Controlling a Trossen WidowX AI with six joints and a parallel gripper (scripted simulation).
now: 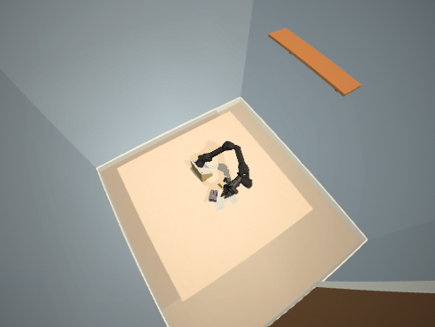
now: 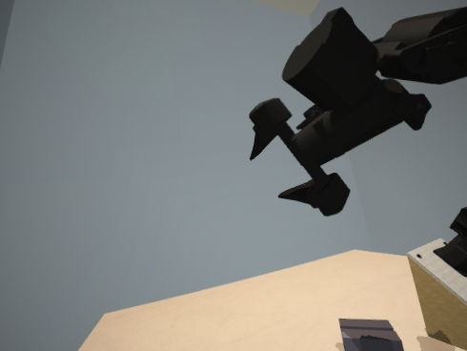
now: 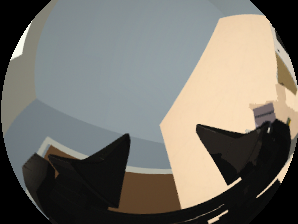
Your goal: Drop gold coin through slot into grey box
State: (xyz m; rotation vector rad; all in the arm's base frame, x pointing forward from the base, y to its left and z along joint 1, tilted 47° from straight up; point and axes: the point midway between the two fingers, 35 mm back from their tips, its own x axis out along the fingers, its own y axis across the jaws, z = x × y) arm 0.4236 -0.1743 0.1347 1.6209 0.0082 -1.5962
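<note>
The coin lies 340 mm below my gripper tip, 190 mm behind it and 130 mm to the left of it.
</note>
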